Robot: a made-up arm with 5 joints.
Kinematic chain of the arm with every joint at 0, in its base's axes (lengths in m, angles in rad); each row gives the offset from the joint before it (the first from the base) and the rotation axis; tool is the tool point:
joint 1: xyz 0 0 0.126 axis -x
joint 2: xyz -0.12 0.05 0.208 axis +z
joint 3: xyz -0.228 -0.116 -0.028 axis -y
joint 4: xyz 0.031 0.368 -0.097 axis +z
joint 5: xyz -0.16 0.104 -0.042 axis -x
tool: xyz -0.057 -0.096 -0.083
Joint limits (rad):
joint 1: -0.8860..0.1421
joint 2: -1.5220..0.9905
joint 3: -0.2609..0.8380
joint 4: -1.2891..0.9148
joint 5: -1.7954..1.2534
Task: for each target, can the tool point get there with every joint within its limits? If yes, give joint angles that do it. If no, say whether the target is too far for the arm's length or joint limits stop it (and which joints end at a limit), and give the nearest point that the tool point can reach.
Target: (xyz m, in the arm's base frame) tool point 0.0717 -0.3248 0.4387
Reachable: no: joint limits stop it (at a limit: joint 1, joint 2, joint 3, joint 4, joint 5) | nearest point 0.3993 -0.1059 0.2528 | short by 0.436 m
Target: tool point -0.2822 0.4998 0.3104
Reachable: yes | joints -0.5383 -0.0546 0.4746 -0.5665 -0.9322
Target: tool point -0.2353 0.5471 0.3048
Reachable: yes | joints -0.5119 -0.5423 0.1772 -0.0024 -1.0540
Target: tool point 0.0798 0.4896 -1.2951
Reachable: no: too far | nearest point 0.0050 0.4208 -0.0957 | short by 1.204 m
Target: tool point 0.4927 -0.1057 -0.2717
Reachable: no: joint limits stop it (at a limit: joint 1, joint 2, joint 4) | nearest point 0.3827 0.1468 0.0436 | short by 0.419 m
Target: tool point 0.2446 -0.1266 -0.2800
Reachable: no: joint limits stop it (at a limit: joint 1, joint 2, joint 3) | nearest point 0.2240 0.2018 -0.0425 | short by 0.406 m
